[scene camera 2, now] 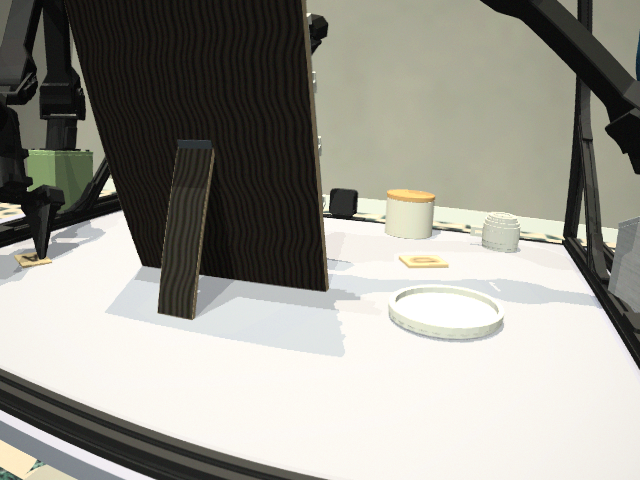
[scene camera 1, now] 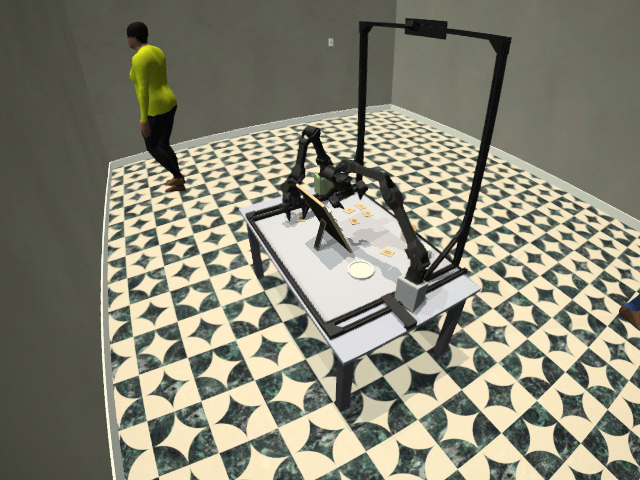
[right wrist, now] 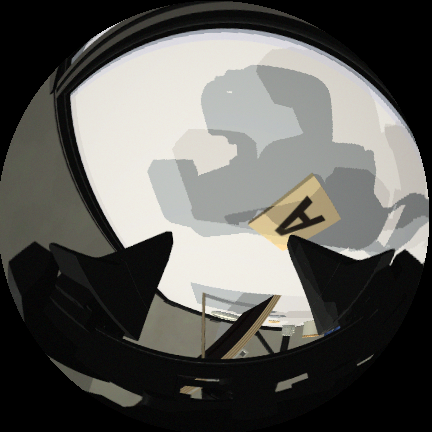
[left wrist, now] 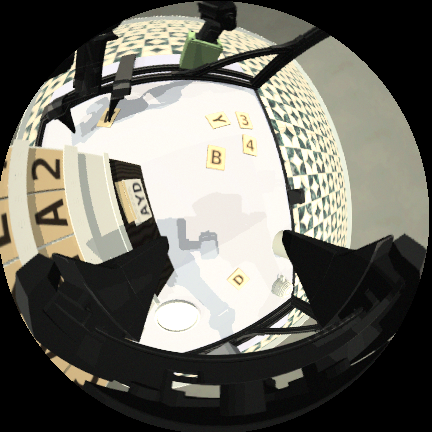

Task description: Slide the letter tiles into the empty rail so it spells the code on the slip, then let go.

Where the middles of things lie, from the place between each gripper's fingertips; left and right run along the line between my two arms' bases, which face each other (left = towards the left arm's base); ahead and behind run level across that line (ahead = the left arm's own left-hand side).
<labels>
Right now the slip reading AYD (left wrist: 134, 188) is 190 mm to the left of my right hand, 130 mm behind it and 20 mm above it. From my right hand the other things lie so: rail (left wrist: 100, 219) 250 mm to the left, 110 mm above, 100 mm behind; lidded jar (scene camera 2: 409, 214) 500 mm behind, 360 mm to the left, 20 mm above.
Now: the rail 120 mm ahead of my left hand and 80 mm below it. From my left hand the other things lie so: slip reading AYD 170 mm below, 90 mm ahead, 50 mm to the right; then lidded jar 280 mm behind, 170 mm below, 110 mm to the left.
</labels>
